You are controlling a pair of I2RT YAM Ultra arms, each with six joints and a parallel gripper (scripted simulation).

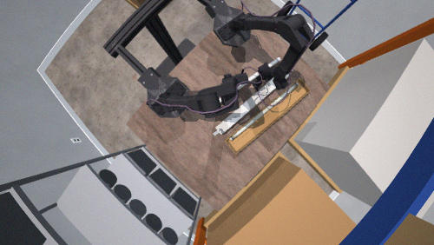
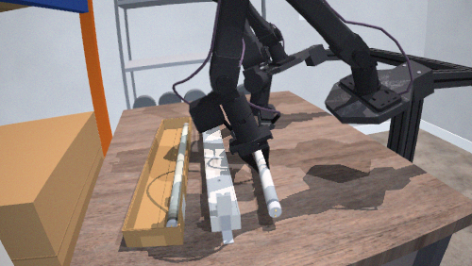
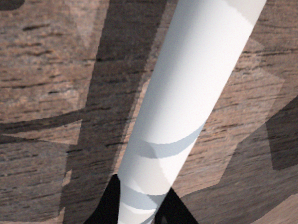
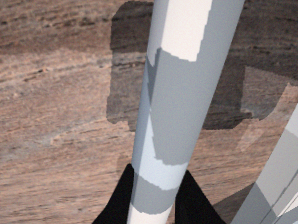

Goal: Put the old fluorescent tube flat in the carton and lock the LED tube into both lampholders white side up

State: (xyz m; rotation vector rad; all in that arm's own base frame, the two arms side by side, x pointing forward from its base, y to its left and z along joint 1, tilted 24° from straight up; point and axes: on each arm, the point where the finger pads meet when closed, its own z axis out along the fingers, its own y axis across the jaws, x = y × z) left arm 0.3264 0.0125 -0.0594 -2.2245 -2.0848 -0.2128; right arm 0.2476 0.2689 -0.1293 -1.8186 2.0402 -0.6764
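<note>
The LED tube lies 3 cm ahead of my right hand, 11 cm to the left of it and 1 cm below it. From my right hand the other things lie so: old fluorescent tube 25 cm ahead, 7 cm to the left, 3 cm below; carton 28 cm ahead, 6 cm to the left, 2 cm below; grey light fixture 15 cm ahead, 8 cm to the left, 1 cm above.
My left hand is 12 cm to the left of the LED tube, 3 cm past it and 1 cm above it. From my left hand the other things lie so: old fluorescent tube: 19 cm ahead, 16 cm to the right, 2 cm below; carton: 22 cm ahead, 17 cm to the right, 2 cm below; grey light fixture: 15 cm to the right, 9 cm ahead, 1 cm above.
</note>
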